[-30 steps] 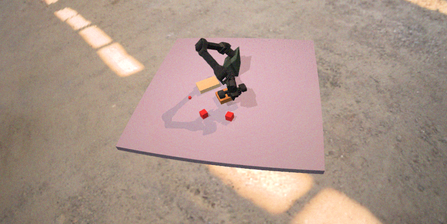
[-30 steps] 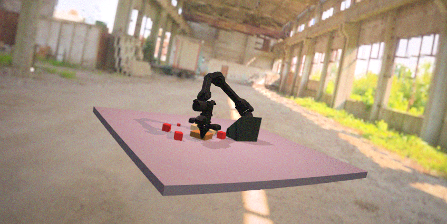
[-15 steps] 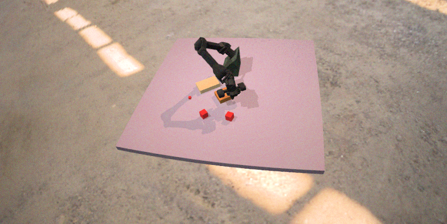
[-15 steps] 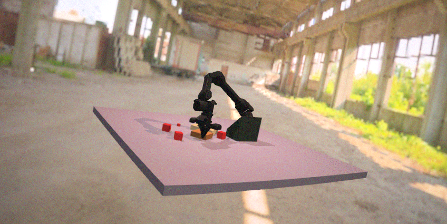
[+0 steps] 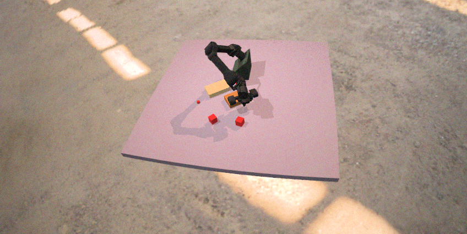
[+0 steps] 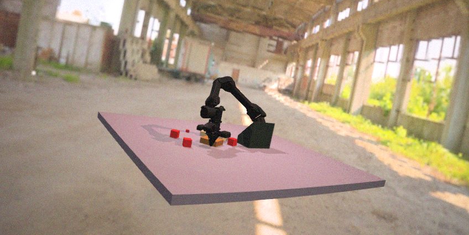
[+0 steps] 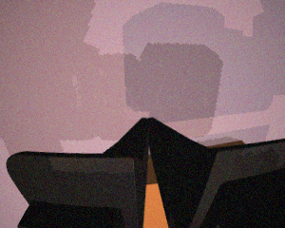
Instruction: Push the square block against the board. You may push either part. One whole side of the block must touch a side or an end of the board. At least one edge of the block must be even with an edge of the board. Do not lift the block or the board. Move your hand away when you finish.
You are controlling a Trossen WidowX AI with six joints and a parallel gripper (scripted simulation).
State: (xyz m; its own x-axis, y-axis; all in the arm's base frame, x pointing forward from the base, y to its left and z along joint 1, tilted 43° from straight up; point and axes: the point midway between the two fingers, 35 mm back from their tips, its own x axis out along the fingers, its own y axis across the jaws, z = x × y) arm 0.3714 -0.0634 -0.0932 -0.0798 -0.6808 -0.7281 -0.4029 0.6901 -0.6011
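Right now my gripper tip is 50 mm past the square block, 70 mm to the left of it and 10 mm below it. From my gripper tip the other things lie so: red piece (40 mm behind, 310 mm to the right); then board (170 mm behind, 200 mm to the right, 10 mm above).
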